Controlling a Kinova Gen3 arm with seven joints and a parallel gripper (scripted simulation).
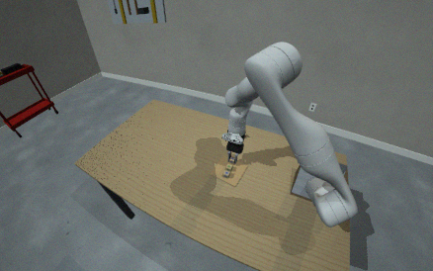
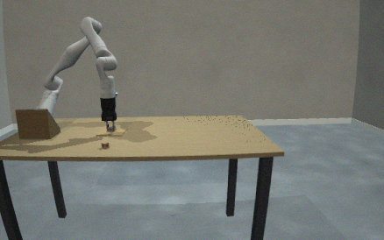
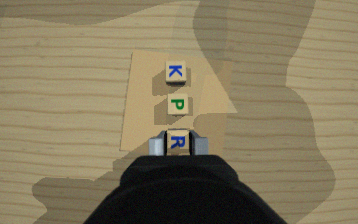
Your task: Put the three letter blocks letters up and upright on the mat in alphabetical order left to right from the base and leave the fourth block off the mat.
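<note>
Right now my hand is 4 cm to the right of the green P block and 2 cm above it. Round my hand: blue K block 8 cm to the left, 2 cm below; tan mat 4 cm to the left, 3 cm below; blue R block 1 cm below.
</note>
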